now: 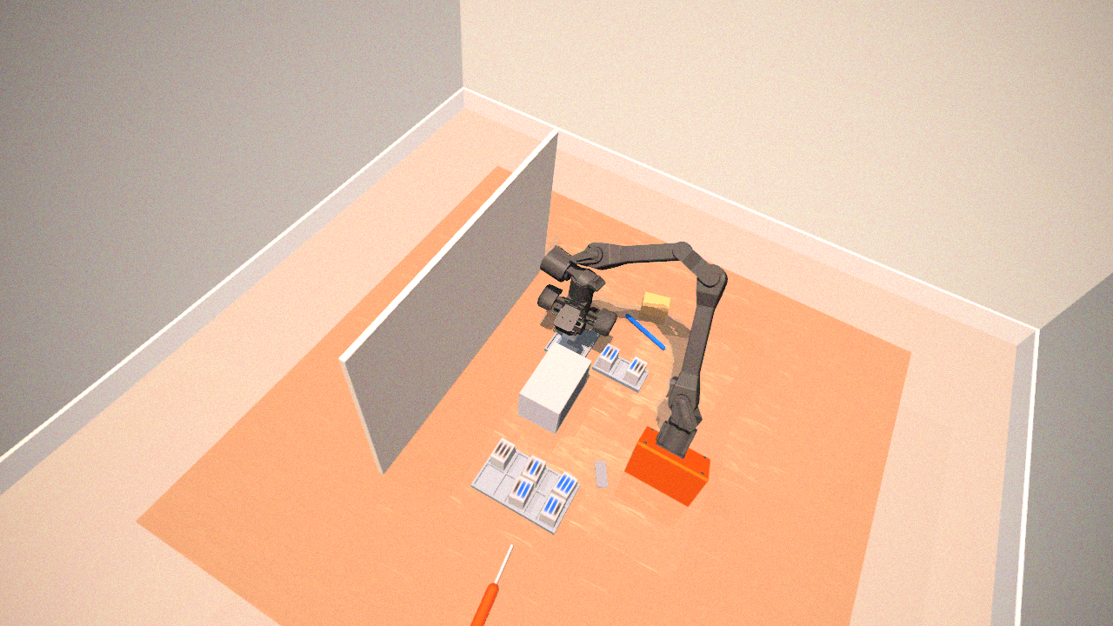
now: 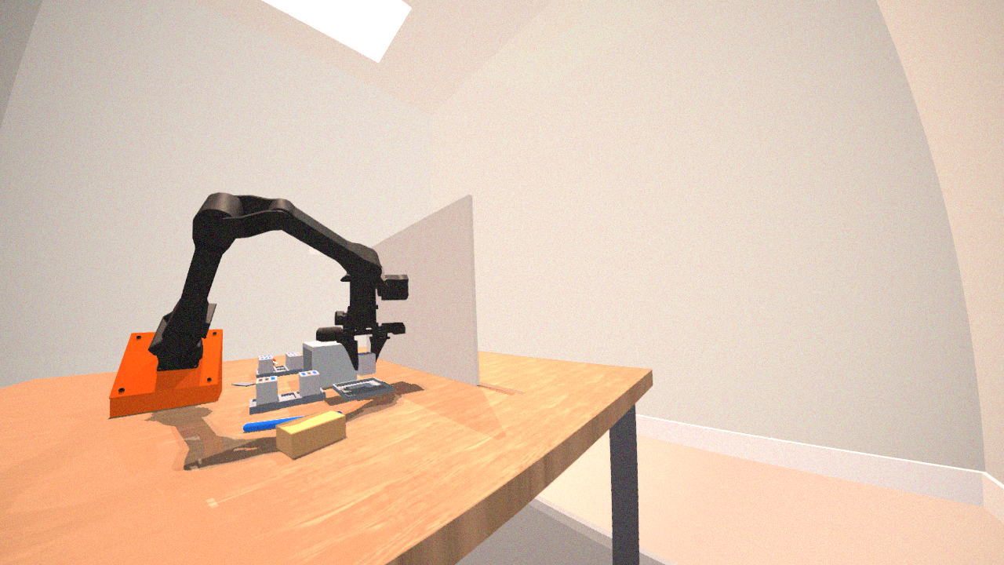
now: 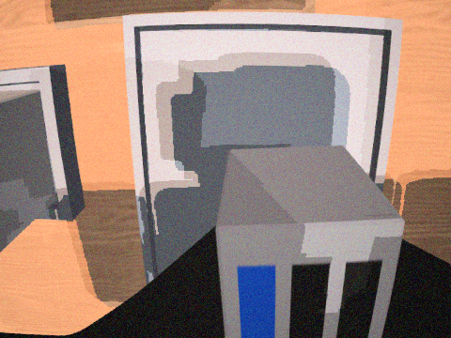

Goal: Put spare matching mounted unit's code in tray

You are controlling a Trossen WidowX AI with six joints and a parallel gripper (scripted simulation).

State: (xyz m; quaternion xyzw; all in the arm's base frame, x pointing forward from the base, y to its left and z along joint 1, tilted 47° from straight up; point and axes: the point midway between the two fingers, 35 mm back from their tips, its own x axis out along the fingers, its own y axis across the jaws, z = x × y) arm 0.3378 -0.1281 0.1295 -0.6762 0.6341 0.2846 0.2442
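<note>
Now: gripper tip 4 cm above the grey tray and 1 cm past it. Round my gripper tip: blue pen 15 cm behind, 13 cm to the right, 4 cm below; grey spare block 2 cm above; grey box-shaped unit 18 cm to the left, 5 cm behind.
</note>
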